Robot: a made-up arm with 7 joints.
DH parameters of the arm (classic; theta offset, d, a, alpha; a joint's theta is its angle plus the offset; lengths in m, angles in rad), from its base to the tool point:
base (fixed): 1.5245 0 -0.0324 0
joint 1: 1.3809 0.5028 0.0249 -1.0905
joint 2: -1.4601 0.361 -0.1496 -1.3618
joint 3: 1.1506 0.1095 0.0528 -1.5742
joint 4: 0 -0.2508 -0.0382 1.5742
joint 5: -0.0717 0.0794 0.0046 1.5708
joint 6: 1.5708 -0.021 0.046 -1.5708
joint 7: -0.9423 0 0.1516 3.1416
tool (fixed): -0.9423 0.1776 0 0
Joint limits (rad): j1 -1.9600..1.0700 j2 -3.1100..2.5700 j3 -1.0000..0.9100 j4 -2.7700..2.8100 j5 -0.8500..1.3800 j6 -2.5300..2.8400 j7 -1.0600..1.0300
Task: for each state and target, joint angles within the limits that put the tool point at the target. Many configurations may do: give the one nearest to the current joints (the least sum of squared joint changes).
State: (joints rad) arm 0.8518 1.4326 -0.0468 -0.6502 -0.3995 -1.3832 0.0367
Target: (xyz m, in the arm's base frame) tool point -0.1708 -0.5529 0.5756
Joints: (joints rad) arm 0.5551 1.4751 -0.0071 -0.6948 -0.4004 -1.2301 0.1030
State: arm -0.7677 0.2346 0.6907 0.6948 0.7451 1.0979 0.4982
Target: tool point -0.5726 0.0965 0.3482
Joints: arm -0.8649 0.9496 0.5952 0.4448 0.6106 1.1489 0.8015
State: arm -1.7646 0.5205 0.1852 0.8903 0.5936 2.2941 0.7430
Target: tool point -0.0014 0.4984 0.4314
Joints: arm -1.8896 0.7563 0.6891 1.2425 0.6421 2.0012 0.6713
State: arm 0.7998 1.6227 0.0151 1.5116 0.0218 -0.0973 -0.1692
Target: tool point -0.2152 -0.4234 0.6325
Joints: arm 0.5718 1.5613 -0.0476 1.5188 -0.0637 -0.0835 -0.1758
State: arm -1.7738 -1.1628 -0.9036 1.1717 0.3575 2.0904 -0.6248
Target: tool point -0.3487 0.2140 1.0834
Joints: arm -1.9600 -0.8361 -0.7034 1.2462 0.4017 1.9345 -0.8824
